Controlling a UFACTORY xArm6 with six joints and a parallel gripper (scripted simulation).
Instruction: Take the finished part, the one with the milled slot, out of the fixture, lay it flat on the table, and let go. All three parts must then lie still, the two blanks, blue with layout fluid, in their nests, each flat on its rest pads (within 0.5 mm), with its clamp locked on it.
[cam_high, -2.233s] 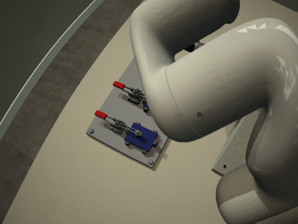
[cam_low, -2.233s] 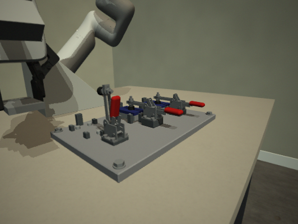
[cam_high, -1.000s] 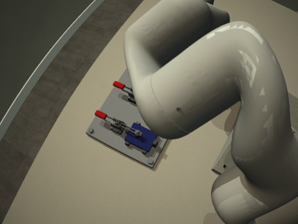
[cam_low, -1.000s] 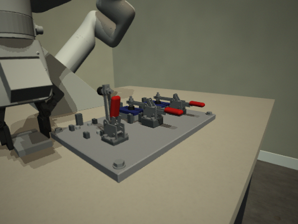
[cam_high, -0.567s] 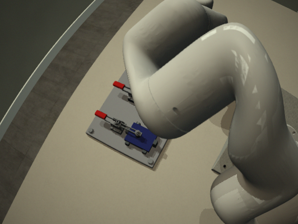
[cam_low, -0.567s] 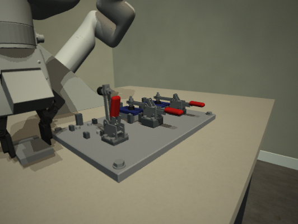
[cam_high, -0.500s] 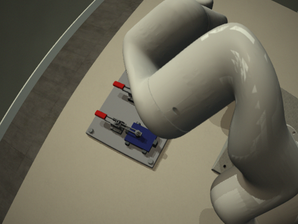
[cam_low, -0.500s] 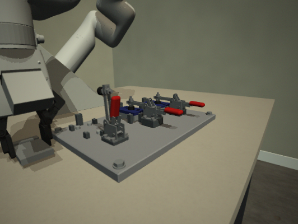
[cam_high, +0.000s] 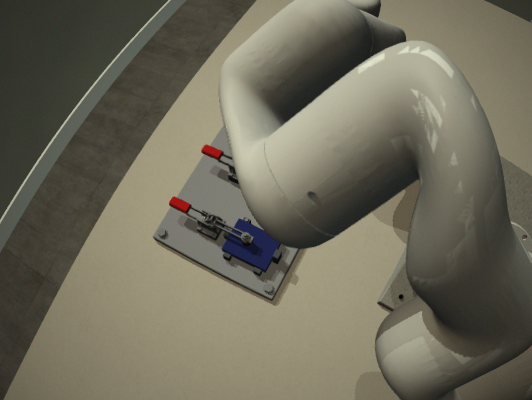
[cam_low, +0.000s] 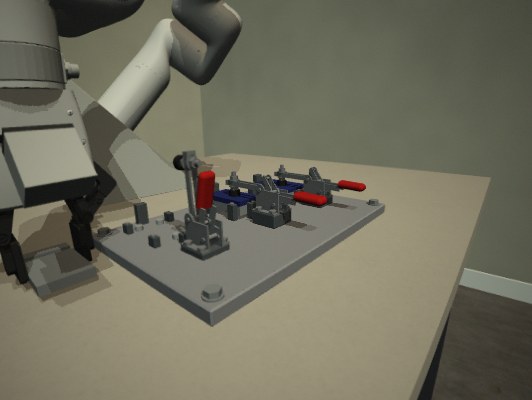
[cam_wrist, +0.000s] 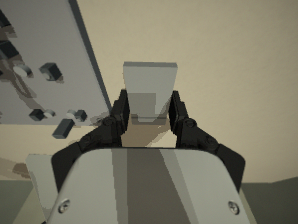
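The grey finished part lies 20 mm below my hand and 10 mm behind it. Also, from my hand: blue blank 340 mm to the left, 40 mm ahead; grey fixture plate 220 mm to the left, 80 mm ahead, 20 mm below.
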